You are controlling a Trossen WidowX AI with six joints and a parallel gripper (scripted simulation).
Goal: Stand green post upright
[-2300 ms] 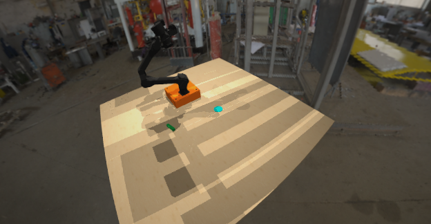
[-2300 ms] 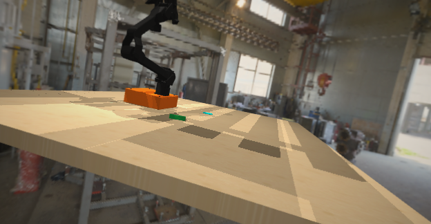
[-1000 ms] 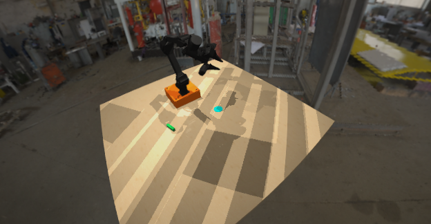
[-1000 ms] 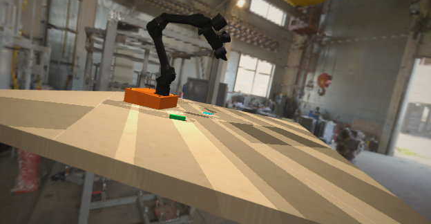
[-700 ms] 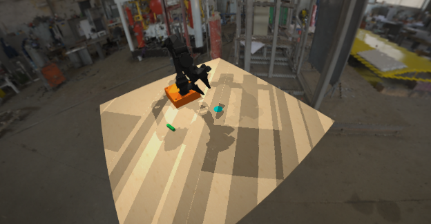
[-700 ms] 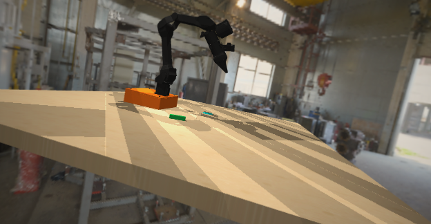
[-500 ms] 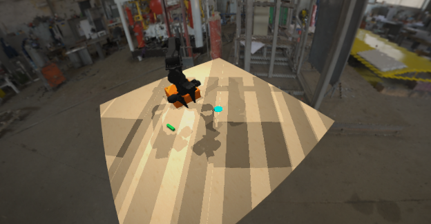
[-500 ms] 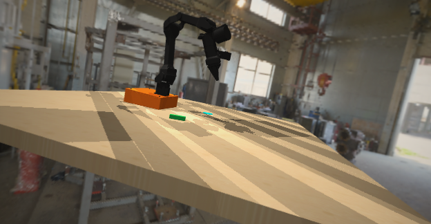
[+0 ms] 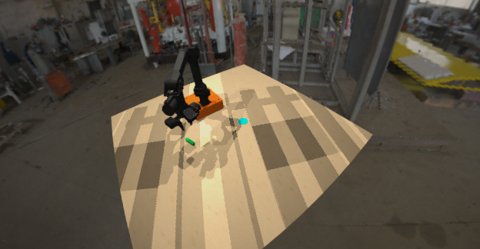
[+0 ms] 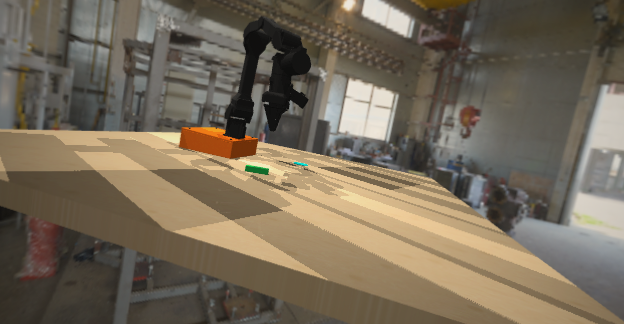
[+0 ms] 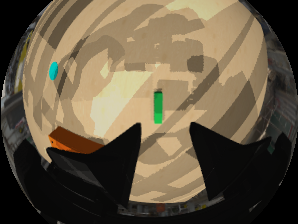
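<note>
Now: the post 12 cm below my gripper tip and 2 cm behind it. The rest, counted from my gripper tip: cyan circle (33 cm to the left, 13 cm below, 5 cm ahead).
</note>
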